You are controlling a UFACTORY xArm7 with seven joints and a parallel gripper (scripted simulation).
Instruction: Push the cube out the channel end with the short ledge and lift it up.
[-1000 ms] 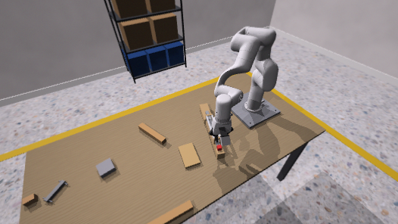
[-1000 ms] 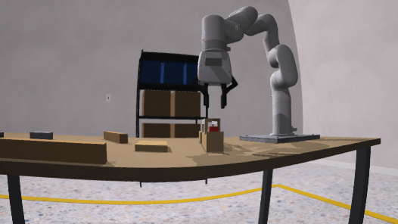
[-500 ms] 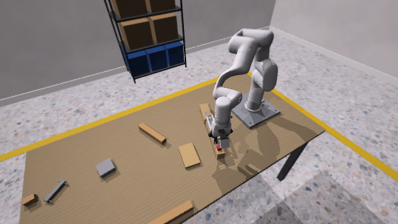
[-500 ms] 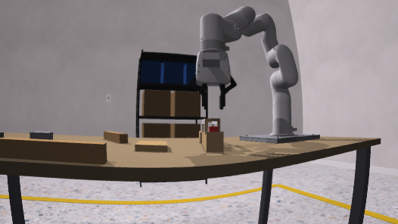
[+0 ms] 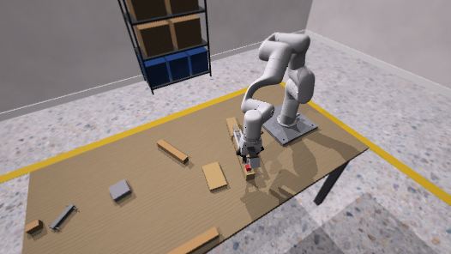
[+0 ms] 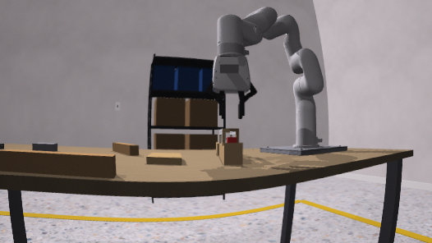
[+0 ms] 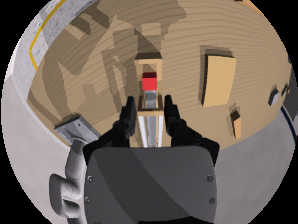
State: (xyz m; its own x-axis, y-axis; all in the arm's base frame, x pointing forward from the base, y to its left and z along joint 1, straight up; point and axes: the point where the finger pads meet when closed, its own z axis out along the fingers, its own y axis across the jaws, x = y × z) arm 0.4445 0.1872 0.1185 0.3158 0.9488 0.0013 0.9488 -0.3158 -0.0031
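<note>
Right now my hand is 8 cm above the red cube. The rest, counted from my hand: flat wooden slab (17 cm ahead, 8 cm to the right, 13 cm below); then long beam (40 cm ahead, 18 cm to the left, 12 cm below); then wooden channel (5 cm behind, 14 cm to the right, 8 cm below).
</note>
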